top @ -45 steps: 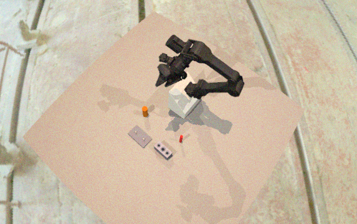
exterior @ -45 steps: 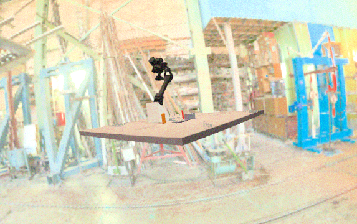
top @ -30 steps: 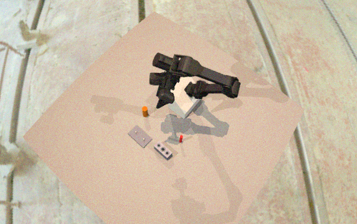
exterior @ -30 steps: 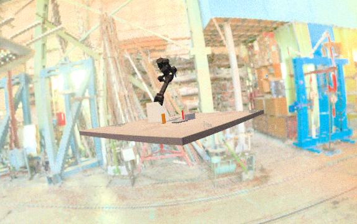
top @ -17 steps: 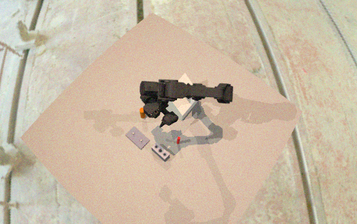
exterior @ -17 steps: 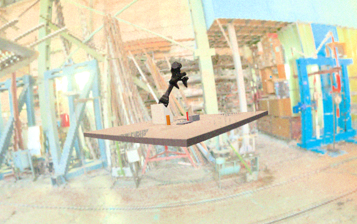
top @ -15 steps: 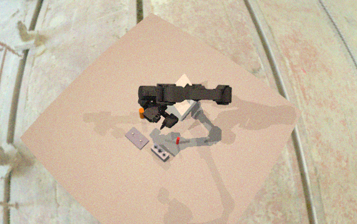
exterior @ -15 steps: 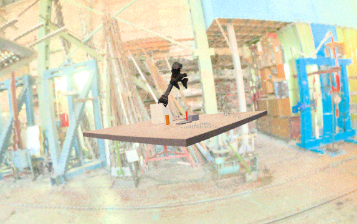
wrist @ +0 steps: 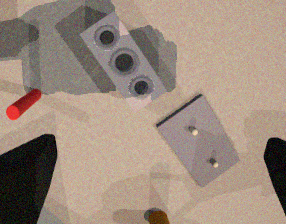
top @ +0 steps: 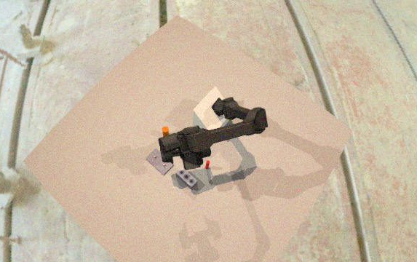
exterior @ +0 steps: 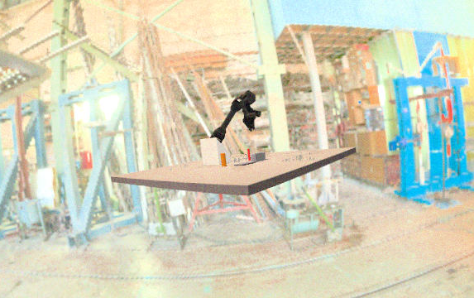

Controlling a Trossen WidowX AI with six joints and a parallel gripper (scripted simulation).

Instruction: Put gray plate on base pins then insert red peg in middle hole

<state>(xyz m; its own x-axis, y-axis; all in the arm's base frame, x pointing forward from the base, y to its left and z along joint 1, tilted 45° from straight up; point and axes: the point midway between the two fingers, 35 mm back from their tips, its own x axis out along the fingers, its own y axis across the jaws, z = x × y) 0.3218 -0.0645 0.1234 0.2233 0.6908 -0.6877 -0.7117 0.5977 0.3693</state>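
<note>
Right now my gripper tip is 16 cm above the gray plate, 2 cm to the right of it and 1 cm short of it. The rest, counted from my gripper tip: red peg: 16 cm below, 10 cm behind, 6 cm to the left; then orange cylinder: 19 cm to the right, 16 cm below, 11 cm behind; then base: 19 cm below, 13 cm to the right, 1 cm ahead.
</note>
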